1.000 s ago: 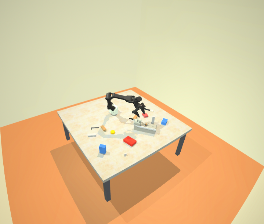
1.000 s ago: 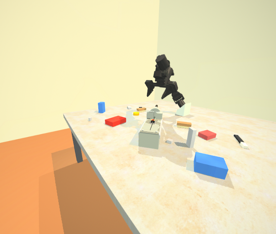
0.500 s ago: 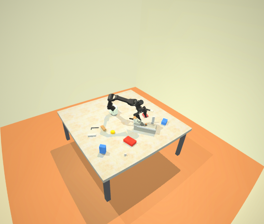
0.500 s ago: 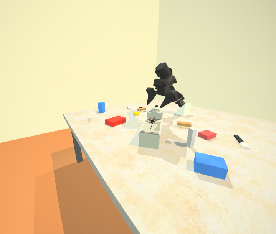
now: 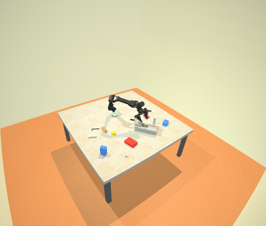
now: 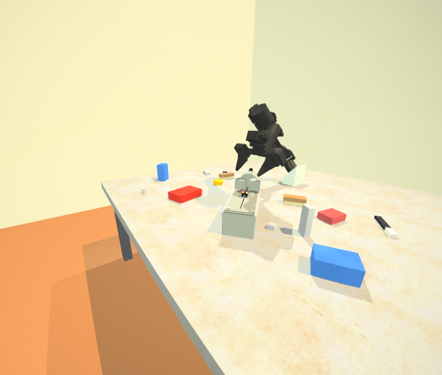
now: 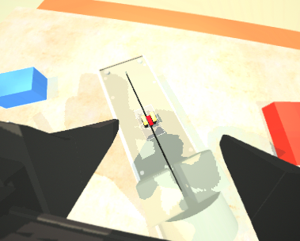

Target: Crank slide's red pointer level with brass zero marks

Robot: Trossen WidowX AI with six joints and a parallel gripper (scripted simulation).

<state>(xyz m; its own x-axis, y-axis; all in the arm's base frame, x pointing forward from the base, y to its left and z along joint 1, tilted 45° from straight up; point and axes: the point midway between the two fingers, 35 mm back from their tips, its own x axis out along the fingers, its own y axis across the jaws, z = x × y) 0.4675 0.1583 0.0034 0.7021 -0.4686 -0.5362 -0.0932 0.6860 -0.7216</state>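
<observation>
The crank lies 10 cm behind my gripper tip, 8 cm to the right of it and 4 cm below it. The rest, counted from my gripper tip: brown crank handle: 12 cm behind, 9 cm to the right, 2 cm below; red pointer: 3 cm ahead, 2 cm to the left, 6 cm below; small red block: 20 cm behind, 22 cm to the left, 13 cm below.
</observation>
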